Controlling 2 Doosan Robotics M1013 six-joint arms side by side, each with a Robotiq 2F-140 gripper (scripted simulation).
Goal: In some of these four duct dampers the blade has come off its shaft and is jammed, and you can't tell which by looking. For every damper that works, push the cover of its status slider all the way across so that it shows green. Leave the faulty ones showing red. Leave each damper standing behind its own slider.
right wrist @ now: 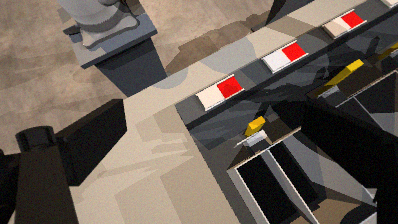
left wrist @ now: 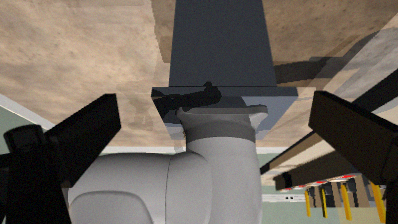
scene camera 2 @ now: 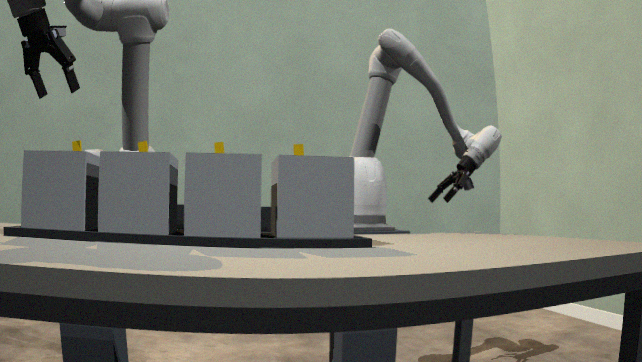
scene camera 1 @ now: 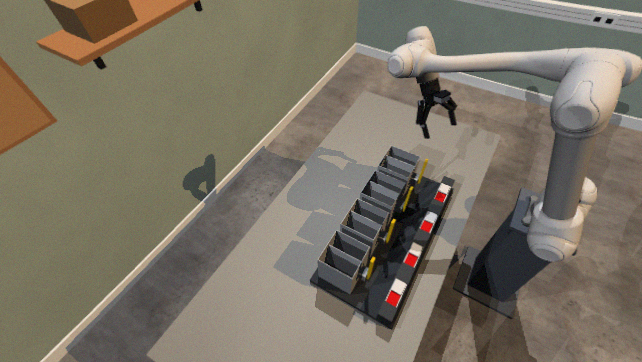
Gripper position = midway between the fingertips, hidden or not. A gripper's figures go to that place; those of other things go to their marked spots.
Scene:
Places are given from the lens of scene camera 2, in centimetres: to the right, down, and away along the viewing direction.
my left gripper (scene camera 2: 437, 200): 48, 8, 180
my right gripper (scene camera 2: 58, 93): -68, -23, 98
damper (scene camera 2: 59, 188): -54, 2, 79
damper (scene camera 2: 222, 197): -19, 3, 86
damper (scene camera 2: 137, 193): -36, 2, 83

